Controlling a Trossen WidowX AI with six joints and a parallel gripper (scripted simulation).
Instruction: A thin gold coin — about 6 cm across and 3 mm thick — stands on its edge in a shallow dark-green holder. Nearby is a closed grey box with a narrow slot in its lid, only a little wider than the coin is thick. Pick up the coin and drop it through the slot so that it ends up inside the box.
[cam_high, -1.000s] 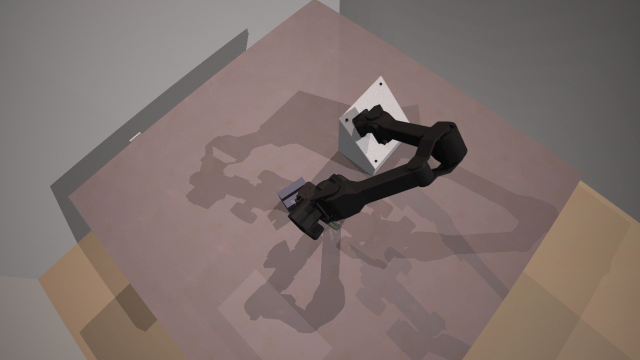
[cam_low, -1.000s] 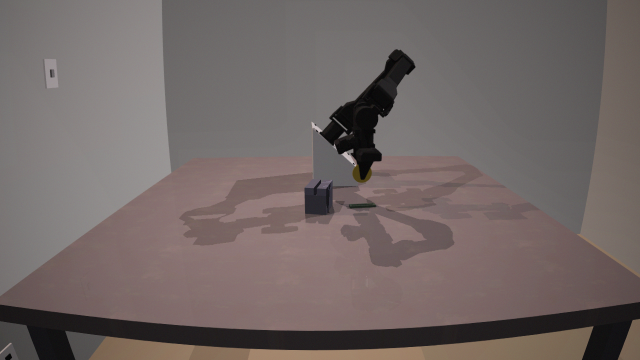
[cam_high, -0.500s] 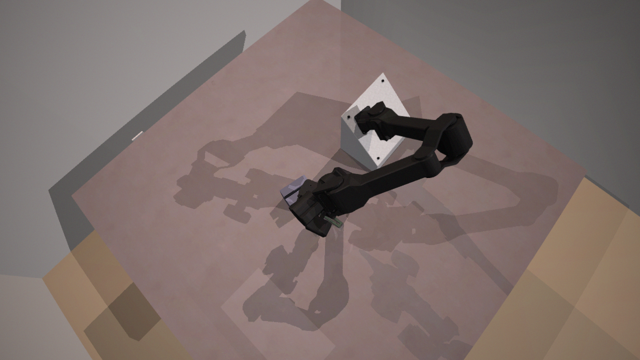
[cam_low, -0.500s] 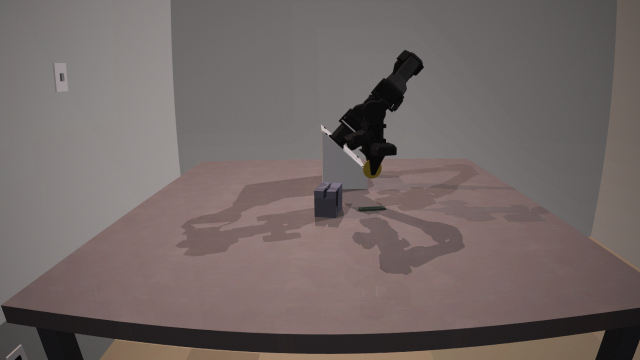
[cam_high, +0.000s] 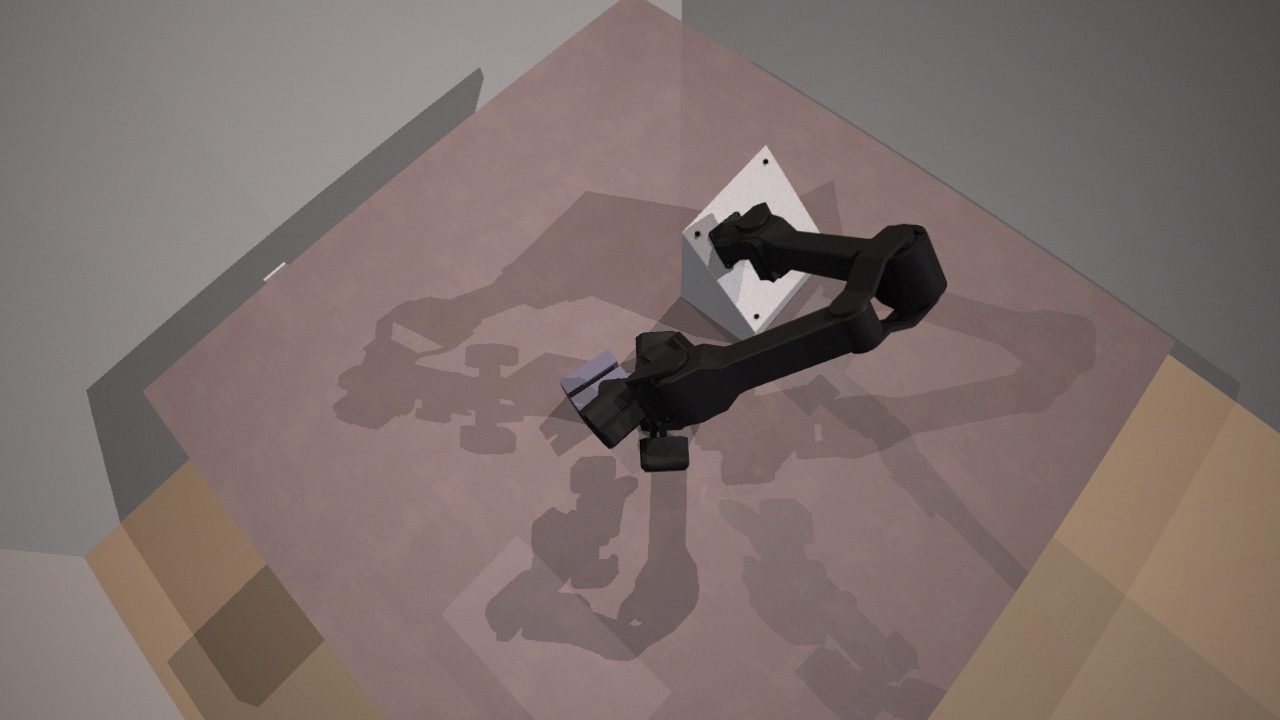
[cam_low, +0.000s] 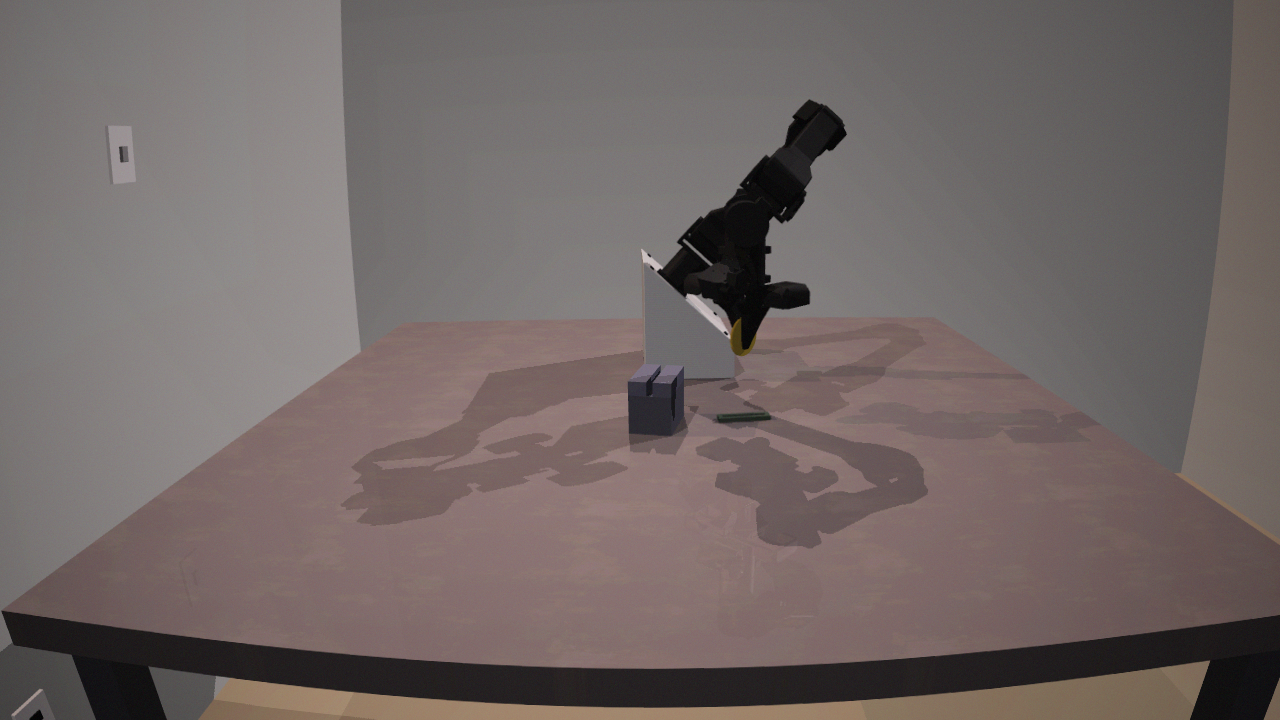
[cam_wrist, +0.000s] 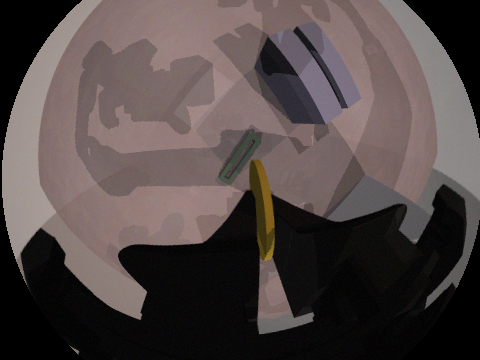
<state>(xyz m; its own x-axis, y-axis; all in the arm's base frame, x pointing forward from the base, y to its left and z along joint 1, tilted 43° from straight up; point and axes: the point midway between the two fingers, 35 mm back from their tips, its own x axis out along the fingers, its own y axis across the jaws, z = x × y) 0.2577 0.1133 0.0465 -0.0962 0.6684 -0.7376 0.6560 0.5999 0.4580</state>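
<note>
My gripper tip is now 20 mm below the gold coin.
</note>
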